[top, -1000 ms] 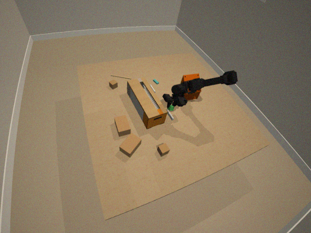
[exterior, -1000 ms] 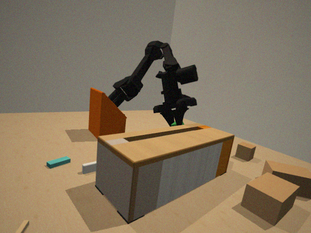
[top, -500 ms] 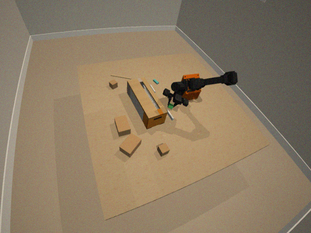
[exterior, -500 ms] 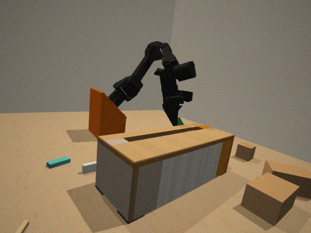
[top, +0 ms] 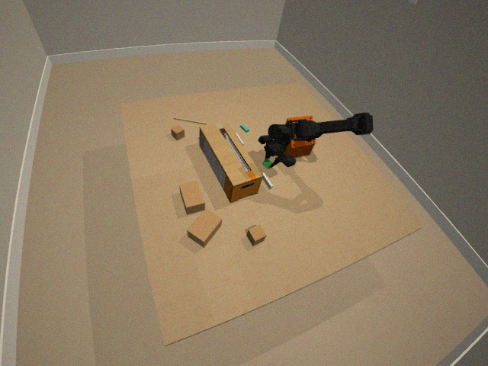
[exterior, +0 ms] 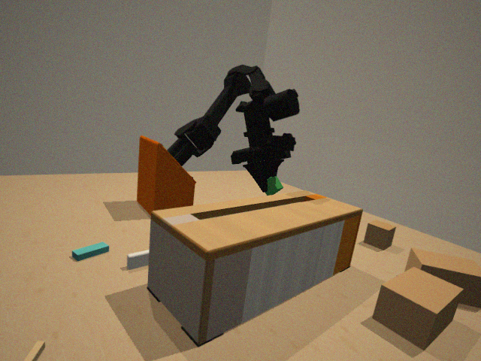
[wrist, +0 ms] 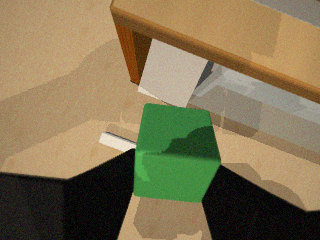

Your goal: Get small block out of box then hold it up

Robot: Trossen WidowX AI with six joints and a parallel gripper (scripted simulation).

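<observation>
My gripper tip is 1 cm short of the small green block and 1 cm below it. Also, from my gripper tip: long wooden box 10 cm ahead, 13 cm to the right, 5 cm below; then thin stick 20 cm ahead, 53 cm to the right, 11 cm below.
</observation>
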